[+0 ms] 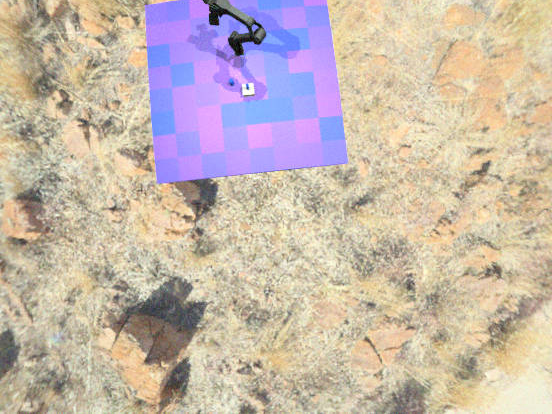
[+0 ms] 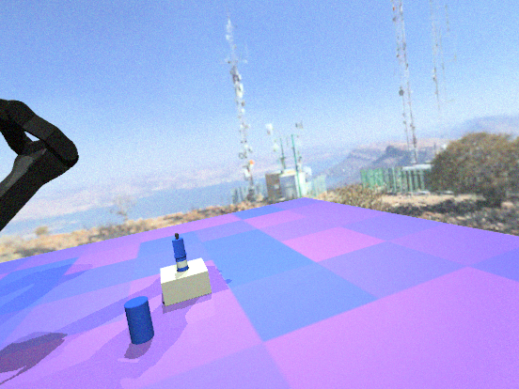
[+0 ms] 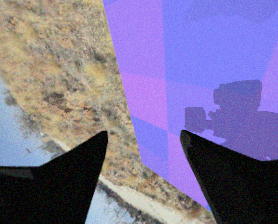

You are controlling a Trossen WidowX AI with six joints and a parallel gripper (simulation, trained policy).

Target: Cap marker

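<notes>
Right now my gripper tip is 42 cm short of the blue cap, 6 cm to the right of it and 16 cm above it. Round my gripper tip: cream holder block (49 cm ahead, 16 cm to the left, 16 cm below).
</notes>
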